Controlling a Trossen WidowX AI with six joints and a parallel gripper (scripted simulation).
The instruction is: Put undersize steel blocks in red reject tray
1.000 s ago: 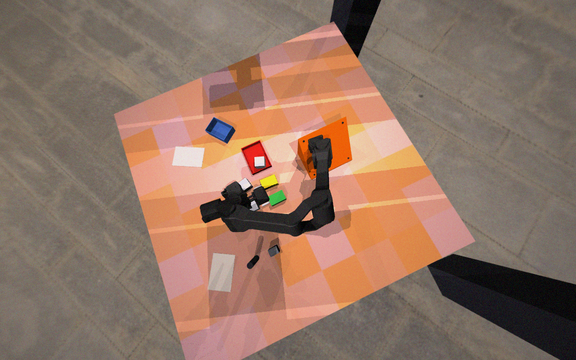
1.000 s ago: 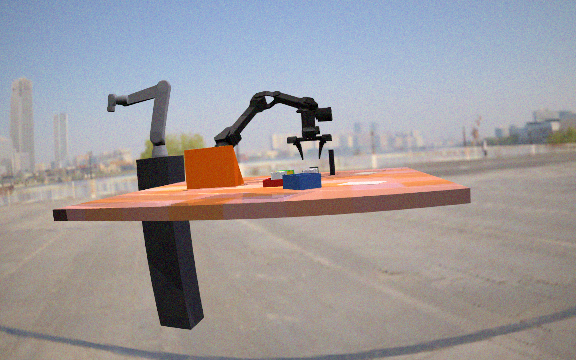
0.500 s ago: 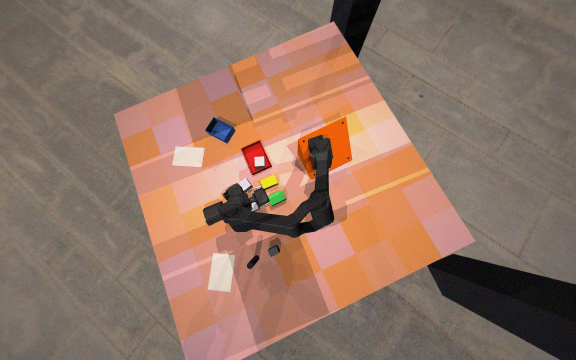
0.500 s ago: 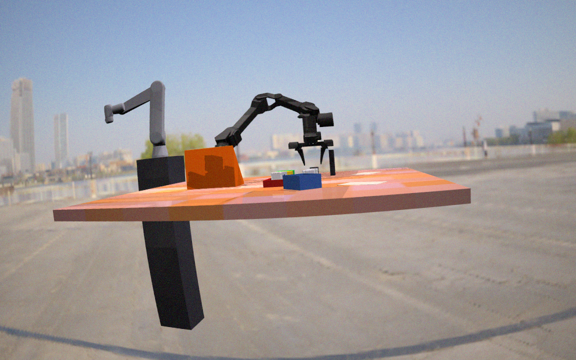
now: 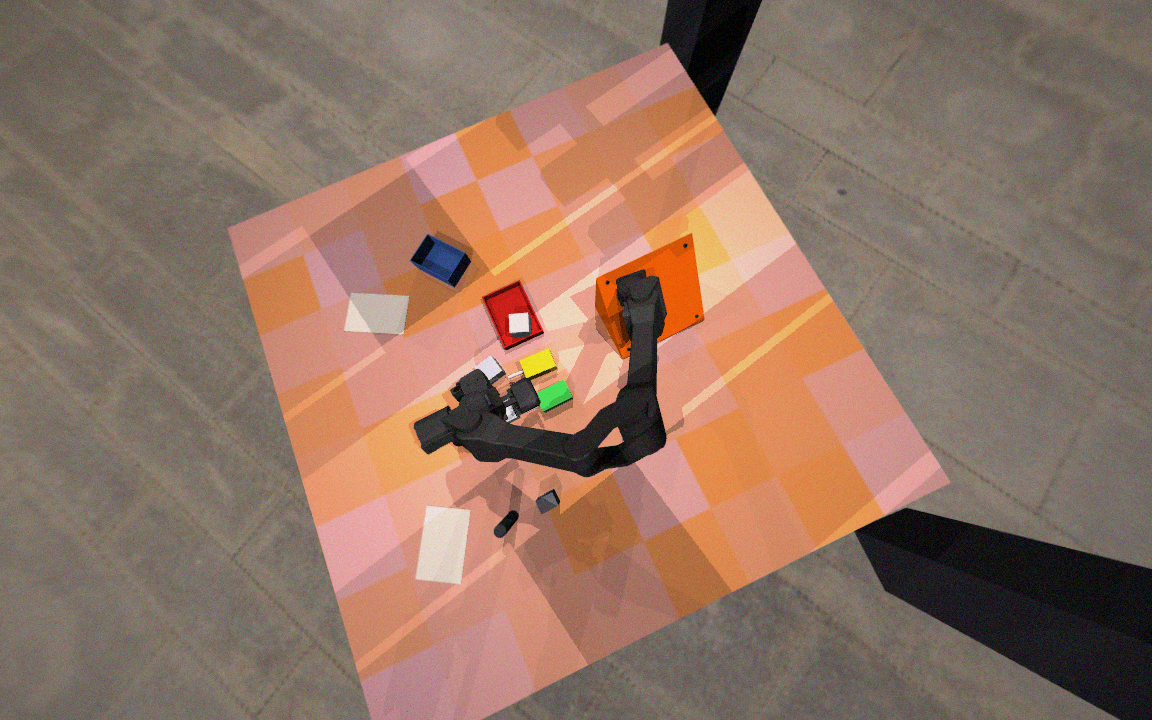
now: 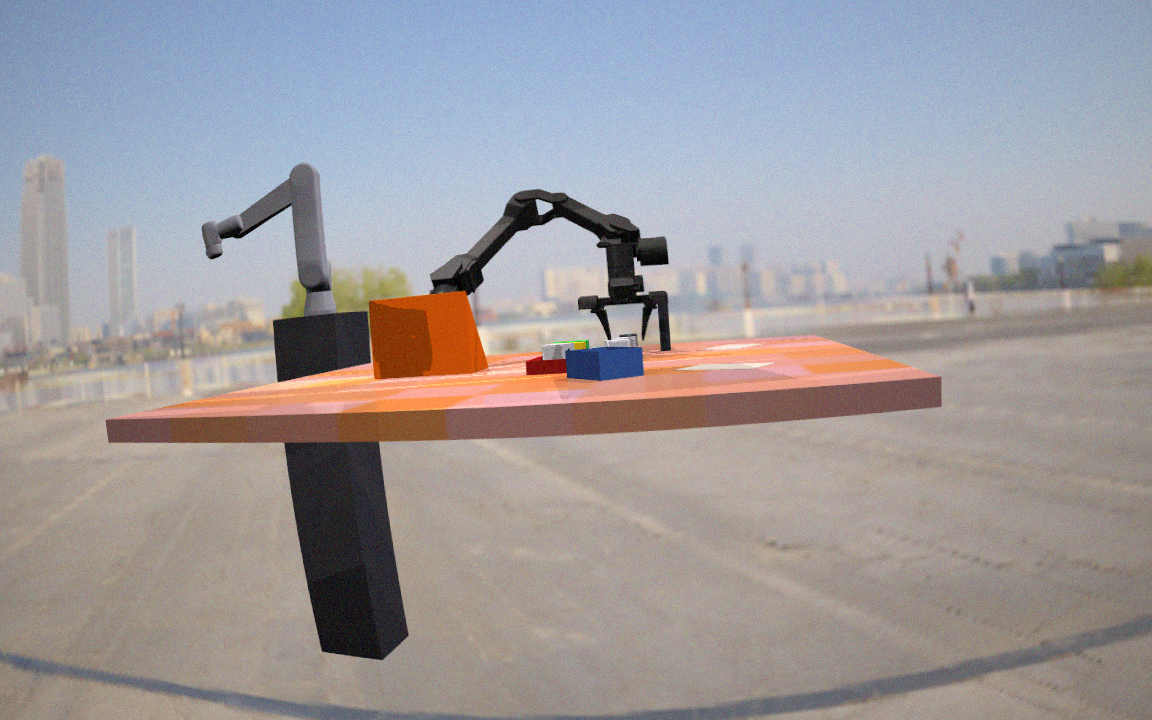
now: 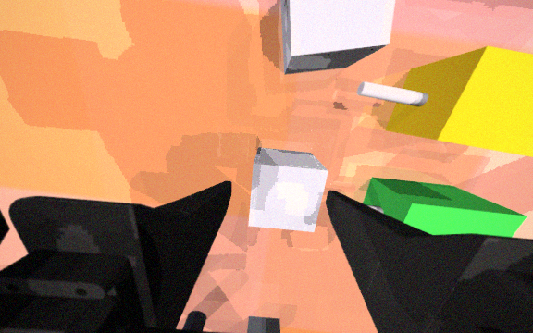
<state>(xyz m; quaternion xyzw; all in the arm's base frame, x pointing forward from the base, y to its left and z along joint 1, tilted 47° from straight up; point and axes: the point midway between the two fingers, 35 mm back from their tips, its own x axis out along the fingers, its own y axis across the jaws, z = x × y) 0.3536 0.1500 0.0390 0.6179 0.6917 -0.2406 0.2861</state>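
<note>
Now: gripper tip 10 cm past the red reject tray, 22 cm to the left of it and 3 cm above it. The rest, counted from my gripper tip: yellow gauge 8 cm behind, 7 cm to the right, 1 cm below; green GO gauge 9 cm behind, 1 cm to the left, 1 cm below; small dark cube 3 cm behind, 21 cm to the left, 1 cm below.
</note>
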